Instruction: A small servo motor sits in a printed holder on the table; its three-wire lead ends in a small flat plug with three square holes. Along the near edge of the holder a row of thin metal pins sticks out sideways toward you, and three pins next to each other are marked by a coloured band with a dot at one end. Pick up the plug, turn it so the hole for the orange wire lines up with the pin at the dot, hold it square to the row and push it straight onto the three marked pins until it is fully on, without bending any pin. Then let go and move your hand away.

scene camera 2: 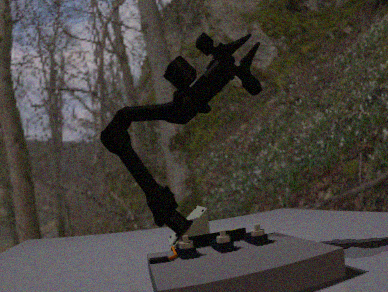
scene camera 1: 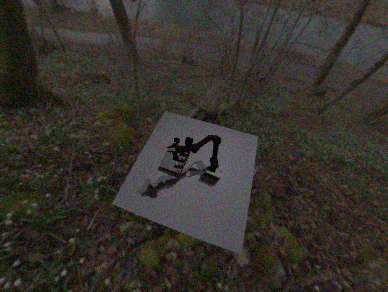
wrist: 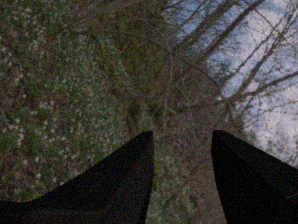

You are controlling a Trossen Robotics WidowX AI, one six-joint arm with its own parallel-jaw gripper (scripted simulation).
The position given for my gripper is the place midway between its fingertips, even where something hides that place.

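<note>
My gripper (scene camera 2: pixel 255 38), (wrist: pixel 182 141): visible.
</note>
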